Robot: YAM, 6 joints.
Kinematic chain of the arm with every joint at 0, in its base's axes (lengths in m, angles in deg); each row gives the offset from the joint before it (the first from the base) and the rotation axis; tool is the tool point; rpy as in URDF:
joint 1: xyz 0 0 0.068 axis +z
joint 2: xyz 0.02 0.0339 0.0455 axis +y
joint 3: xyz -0.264 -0.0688 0 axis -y
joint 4: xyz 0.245 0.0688 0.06 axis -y
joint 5: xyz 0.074 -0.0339 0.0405 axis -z
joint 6: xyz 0.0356 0 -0.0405 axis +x
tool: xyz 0 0 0 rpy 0 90 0
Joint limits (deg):
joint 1: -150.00..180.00
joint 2: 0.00..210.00
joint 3: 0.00..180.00
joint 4: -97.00..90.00
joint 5: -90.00..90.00
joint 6: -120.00..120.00
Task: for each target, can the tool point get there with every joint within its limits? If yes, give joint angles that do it. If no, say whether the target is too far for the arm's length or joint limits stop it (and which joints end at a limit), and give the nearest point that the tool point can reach.
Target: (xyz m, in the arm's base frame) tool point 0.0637 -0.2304 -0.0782
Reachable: yes | joints -66.64 155.43 62.19 -49.14 67.55 -11.51
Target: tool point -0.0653 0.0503 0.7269
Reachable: yes | joints 133.71 99.11 165.21 37.20 -20.52 -57.37
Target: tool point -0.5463 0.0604 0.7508
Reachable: no: too far | nearest point -0.4175 0.0462 0.5948 | short by 0.203 m
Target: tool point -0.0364 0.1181 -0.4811
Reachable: no: joint limits stop it (at a limit: joint 2) | nearest point -0.0454 0.1474 -0.3678 | short by 0.117 m
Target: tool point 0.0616 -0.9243 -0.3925
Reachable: no: too far | nearest point 0.0377 -0.5652 -0.1916 | short by 0.412 m
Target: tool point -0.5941 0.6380 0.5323
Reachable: no: too far | nearest point -0.3964 0.4257 0.3896 | short by 0.323 m
